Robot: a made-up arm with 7 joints.
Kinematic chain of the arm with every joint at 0, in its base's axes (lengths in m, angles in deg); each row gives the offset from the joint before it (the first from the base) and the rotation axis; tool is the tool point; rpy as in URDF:
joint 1: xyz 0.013 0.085 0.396 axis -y
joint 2: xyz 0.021 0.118 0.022 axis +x
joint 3: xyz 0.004 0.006 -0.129 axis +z
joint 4: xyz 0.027 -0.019 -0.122 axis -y
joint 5: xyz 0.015 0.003 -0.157 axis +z
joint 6: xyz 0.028 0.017 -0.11 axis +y
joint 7: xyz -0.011 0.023 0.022 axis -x
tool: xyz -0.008 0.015 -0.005 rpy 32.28 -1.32 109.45
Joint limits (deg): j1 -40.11..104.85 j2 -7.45..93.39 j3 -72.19..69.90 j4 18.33..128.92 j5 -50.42..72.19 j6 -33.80..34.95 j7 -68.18..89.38
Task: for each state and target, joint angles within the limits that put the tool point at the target. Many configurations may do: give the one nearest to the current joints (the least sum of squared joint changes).
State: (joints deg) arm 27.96 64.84 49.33 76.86 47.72 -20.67 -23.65
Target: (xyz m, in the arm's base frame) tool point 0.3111 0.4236 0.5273
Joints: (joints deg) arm 45.41 42.65 8.29 95.65 51.57 -26.50 -21.67
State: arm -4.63 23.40 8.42 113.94 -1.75 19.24 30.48
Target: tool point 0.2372 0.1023 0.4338
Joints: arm 23.10 -4.60 -35.29 123.44 -8.18 18.48 33.69
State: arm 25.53 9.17 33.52 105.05 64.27 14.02 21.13
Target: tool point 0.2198 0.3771 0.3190
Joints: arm 10.04 -4.18 41.82 126.64 59.76 17.24 19.95
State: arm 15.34 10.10 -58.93 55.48 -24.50 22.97 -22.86
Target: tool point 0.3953 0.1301 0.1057
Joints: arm 34.88 0.83 -47.59 18.33 -22.02 -8.75 -1.86
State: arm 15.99 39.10 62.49 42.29 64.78 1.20 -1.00
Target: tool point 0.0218 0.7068 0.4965
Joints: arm 28.67 82.21 69.90 29.40 63.21 -15.75 8.44
